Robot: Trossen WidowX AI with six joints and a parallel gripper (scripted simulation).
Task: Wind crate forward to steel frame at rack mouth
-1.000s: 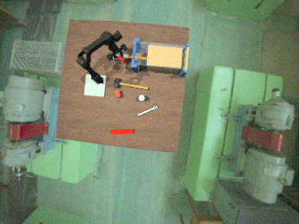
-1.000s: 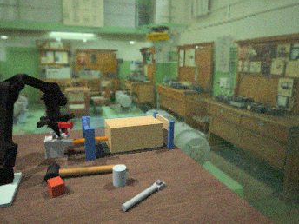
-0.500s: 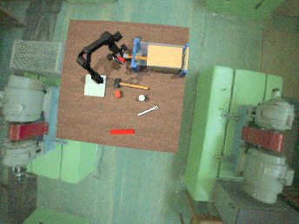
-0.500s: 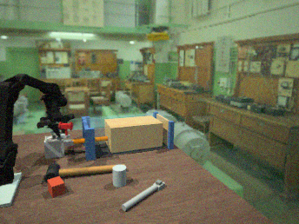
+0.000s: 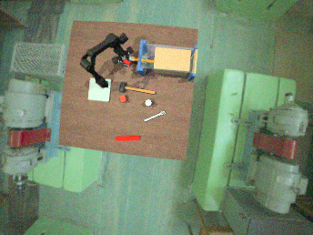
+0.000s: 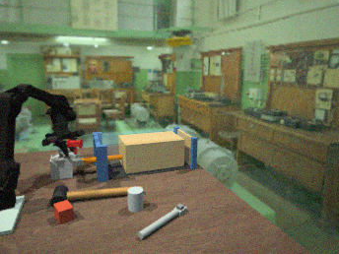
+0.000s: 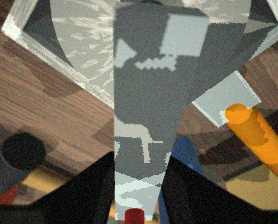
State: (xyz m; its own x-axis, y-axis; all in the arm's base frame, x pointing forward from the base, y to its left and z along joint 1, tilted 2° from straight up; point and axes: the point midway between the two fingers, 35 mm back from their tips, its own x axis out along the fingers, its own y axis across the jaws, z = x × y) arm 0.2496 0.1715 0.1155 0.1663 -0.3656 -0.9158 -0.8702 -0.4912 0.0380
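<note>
Right now my gripper tip is 5 cm below the red knob, 3 cm to the left of it and 2 cm short of it. From my gripper tip the other things lie so: winch handle: 2 cm above; then winch: 8 cm below, 5 cm to the left, 5 cm behind; then blue steel frame: 13 cm ahead, 3 cm to the left.
</note>
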